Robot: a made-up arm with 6 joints.
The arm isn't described. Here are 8 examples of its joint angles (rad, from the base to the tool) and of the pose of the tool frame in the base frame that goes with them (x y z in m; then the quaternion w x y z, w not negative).
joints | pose
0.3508 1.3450 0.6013 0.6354 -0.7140 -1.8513 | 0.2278 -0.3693 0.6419 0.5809 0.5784 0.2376 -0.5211
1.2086 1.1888 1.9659 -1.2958 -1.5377 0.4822 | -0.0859 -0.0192 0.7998 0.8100 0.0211 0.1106 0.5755
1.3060 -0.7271 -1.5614 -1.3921 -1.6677 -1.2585 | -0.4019 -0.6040 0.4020 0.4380 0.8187 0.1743 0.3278
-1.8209 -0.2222 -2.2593 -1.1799 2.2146 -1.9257 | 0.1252 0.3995 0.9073 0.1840 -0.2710 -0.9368 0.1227
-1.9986 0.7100 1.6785 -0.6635 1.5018 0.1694 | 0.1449 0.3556 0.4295 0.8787 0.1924 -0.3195 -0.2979
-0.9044 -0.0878 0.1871 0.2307 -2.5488 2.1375 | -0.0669 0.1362 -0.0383 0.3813 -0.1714 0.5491 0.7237
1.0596 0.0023 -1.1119 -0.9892 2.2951 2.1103 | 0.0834 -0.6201 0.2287 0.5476 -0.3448 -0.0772 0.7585
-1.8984 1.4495 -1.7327 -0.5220 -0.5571 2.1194 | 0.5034 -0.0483 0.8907 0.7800 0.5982 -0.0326 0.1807
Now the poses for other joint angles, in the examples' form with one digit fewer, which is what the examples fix.
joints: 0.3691 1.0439 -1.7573 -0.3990 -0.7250 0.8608
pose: 0.572 -0.010 0.301 0.583 -0.742 -0.051 -0.329
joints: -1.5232 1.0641 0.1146 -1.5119 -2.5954 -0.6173
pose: 0.625 0.058 0.267 0.019 -0.240 0.178 -0.954
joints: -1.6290 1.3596 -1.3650 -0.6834 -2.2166 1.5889
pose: 0.671 0.039 0.865 0.762 0.340 -0.503 -0.225
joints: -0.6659 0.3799 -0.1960 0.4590 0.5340 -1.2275
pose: 0.237 0.135 0.095 0.647 0.566 0.363 -0.360
